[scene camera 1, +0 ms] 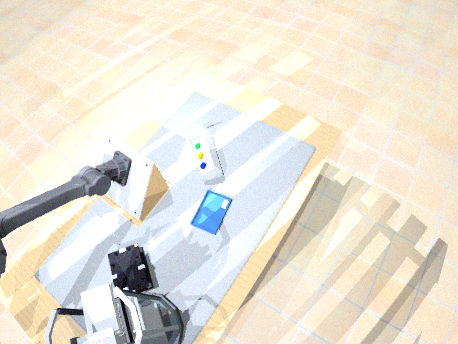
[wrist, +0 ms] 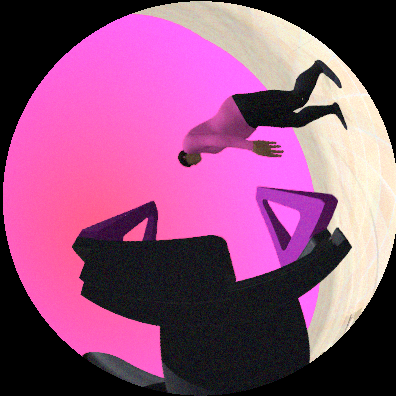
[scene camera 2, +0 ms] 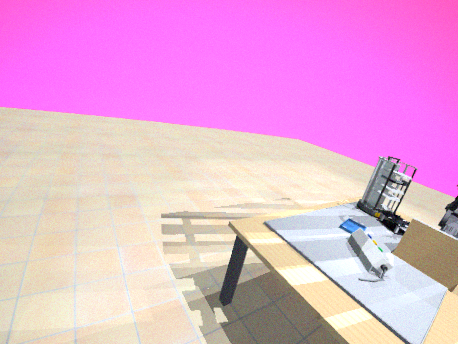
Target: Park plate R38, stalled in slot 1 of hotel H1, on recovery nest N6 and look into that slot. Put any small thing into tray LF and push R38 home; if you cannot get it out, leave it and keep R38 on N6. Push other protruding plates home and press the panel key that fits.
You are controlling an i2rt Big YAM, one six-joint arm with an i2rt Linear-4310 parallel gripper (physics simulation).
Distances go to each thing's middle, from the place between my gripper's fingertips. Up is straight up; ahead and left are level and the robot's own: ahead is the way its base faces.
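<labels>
Here is my gripper, 9 cm above the wire rack with slots (scene camera 2: 372,202), 40 cm short of it and 59 cm to the right of it.
</labels>
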